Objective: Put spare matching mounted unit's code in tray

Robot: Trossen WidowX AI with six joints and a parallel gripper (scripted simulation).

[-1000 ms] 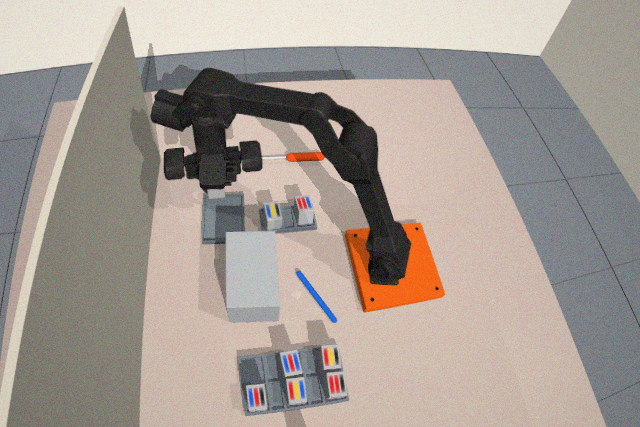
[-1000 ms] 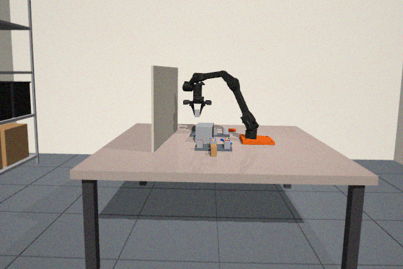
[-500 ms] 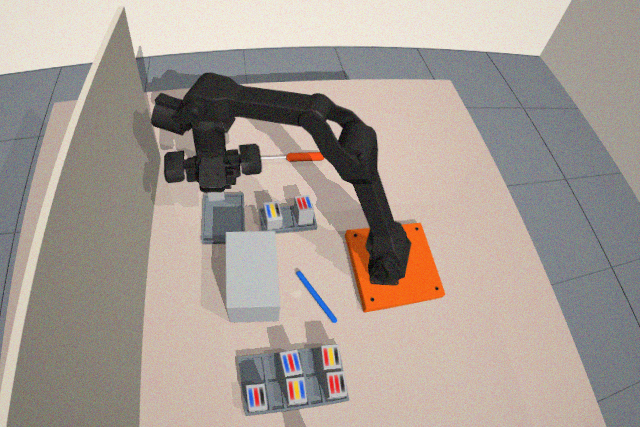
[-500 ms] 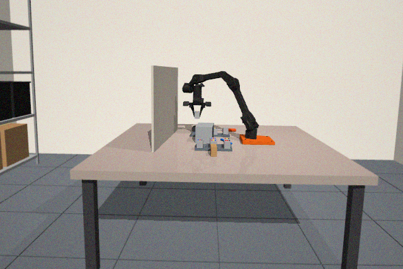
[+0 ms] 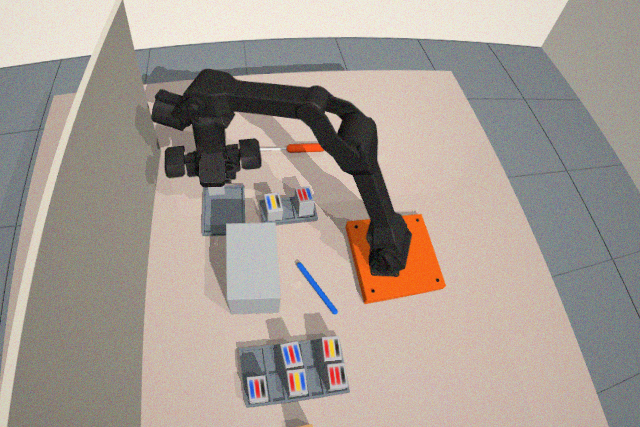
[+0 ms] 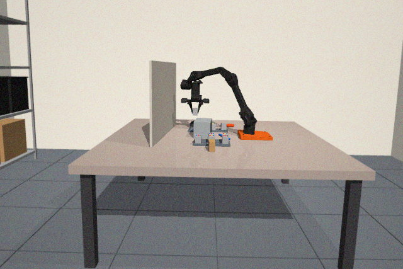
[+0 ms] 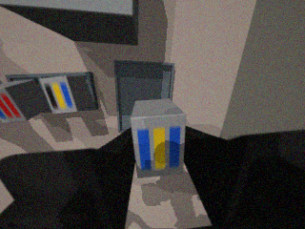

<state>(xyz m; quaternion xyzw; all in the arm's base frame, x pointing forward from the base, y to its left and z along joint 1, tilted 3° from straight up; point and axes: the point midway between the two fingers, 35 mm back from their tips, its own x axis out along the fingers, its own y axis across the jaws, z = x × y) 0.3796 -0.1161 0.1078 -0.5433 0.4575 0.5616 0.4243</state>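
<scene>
Right now my gripper tip is 11 cm above the dark grey tray and 1 cm past it. The rest, counted from my gripper tip: small grey spare: 2 cm above; then black puck: 9 cm below, 7 cm to the right, 3 cm ahead; then rack: 16 cm behind, 11 cm below, 1 cm to the right.
</scene>
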